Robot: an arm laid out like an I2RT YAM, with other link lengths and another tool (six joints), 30 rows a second.
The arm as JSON. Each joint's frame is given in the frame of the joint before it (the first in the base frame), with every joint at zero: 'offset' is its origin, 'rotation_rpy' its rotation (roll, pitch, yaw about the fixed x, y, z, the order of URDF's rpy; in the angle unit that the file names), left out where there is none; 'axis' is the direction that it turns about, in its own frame. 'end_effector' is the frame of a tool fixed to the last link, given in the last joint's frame.
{
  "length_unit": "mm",
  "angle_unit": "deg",
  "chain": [
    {
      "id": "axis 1",
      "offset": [
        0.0,
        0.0,
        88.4
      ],
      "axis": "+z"
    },
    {
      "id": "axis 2",
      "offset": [
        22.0,
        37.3,
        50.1
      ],
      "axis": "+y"
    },
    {
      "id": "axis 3",
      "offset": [
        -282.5,
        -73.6,
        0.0
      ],
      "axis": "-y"
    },
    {
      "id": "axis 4",
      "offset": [
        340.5,
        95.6,
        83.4
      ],
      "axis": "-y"
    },
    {
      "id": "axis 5",
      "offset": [
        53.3,
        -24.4,
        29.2
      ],
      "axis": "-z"
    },
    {
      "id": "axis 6",
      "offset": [
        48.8,
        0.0,
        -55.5
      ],
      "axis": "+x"
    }
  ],
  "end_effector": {
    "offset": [
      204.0,
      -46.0,
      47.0
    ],
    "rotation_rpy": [
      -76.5,
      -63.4,
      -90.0
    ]
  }
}
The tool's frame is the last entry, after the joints.
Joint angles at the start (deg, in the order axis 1, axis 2, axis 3, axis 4, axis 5, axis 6):
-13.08, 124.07, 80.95, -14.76, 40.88, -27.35
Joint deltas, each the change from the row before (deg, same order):
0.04, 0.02, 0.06, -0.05, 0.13, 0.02
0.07, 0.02, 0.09, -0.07, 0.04, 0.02
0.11, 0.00, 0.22, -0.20, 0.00, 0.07
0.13, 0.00, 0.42, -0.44, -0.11, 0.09
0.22, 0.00, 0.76, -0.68, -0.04, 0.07
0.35, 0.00, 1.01, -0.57, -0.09, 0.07
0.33, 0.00, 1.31, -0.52, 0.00, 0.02
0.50, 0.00, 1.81, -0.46, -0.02, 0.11
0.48, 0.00, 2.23, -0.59, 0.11, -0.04
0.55, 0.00, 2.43, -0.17, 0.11, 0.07
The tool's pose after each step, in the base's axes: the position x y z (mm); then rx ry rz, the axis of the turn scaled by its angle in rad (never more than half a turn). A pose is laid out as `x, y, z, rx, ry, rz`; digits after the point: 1 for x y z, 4 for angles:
590.6, -286.2, 24.2, 2.4972, -0.4499, 0.6450
591.2, -285.6, 24.7, 2.4970, -0.4490, 0.6455
592.4, -284.7, 25.9, 2.4973, -0.4482, 0.6475
594.3, -283.4, 27.9, 2.4999, -0.4467, 0.6497
597.8, -281.6, 32.1, 2.5012, -0.4436, 0.6540
603.8, -278.6, 38.6, 2.5015, -0.4392, 0.6675
611.2, -276.4, 47.9, 2.4978, -0.4362, 0.6874
622.0, -272.7, 61.8, 2.4910, -0.4340, 0.7219
633.9, -269.7, 79.3, 2.4799, -0.4311, 0.7600
647.4, -266.0, 100.3, 2.4638, -0.4320, 0.8133

